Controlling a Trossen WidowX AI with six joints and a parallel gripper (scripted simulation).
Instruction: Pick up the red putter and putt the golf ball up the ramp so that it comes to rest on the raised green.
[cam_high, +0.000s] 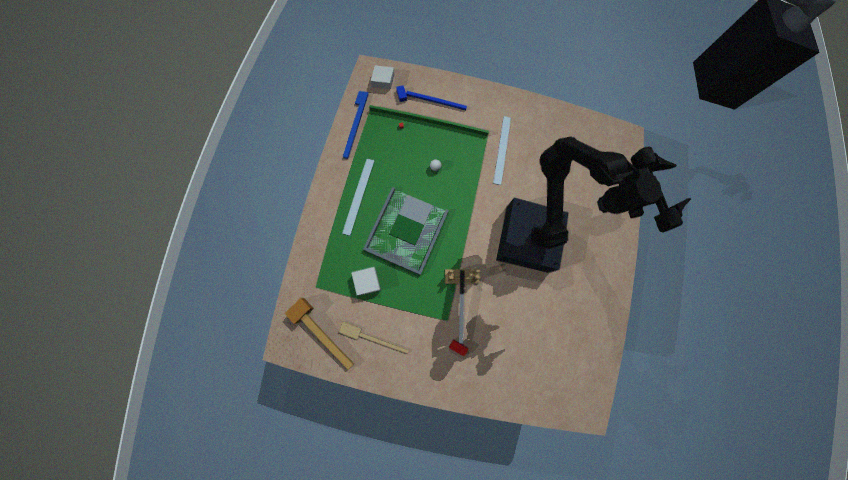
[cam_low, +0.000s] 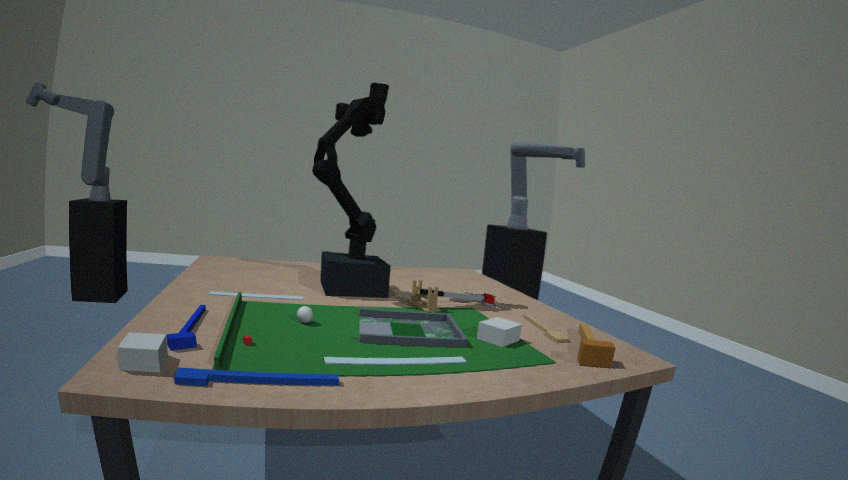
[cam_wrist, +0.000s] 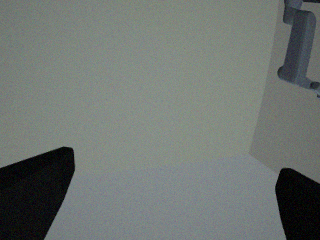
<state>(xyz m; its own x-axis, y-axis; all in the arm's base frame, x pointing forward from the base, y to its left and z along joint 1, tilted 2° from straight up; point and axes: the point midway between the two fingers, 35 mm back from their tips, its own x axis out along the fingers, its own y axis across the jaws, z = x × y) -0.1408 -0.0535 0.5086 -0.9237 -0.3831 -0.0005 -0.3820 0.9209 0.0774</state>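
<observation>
Now: gripper tip 42 cm short of the red putter, 34 cm to the right of it and 59 cm above it. Round my gripper tip: white golf ball (57 cm ahead, 19 cm to the right, 59 cm below); small red cube (72 cm ahead, 34 cm to the right, 60 cm below).
</observation>
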